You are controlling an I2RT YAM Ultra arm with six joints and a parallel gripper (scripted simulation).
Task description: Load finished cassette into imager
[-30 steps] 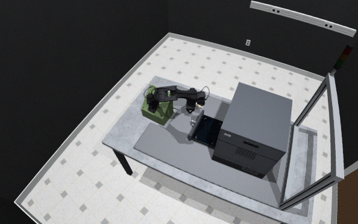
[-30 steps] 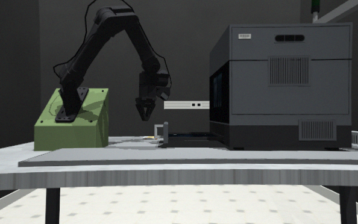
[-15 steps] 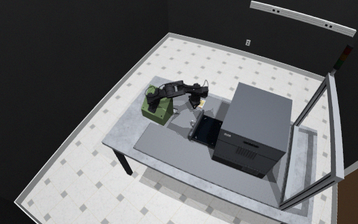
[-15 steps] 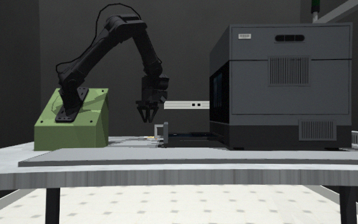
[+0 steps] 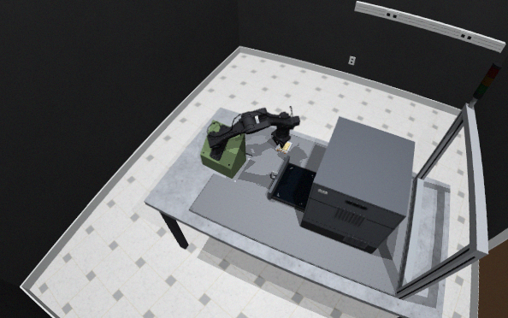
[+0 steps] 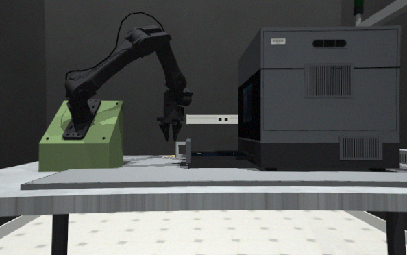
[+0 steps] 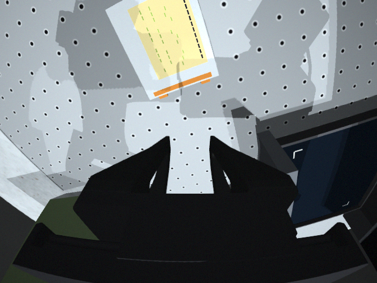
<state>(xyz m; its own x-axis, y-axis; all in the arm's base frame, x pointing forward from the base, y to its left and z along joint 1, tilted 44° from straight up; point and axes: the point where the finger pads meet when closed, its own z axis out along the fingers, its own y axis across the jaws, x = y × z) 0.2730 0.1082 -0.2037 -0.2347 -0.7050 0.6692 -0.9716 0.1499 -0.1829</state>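
My gripper is now 70 mm to the right of the cassette and 80 mm above it. Round my hand: imager drawer (210 mm ahead, 170 mm to the right, 30 mm below).
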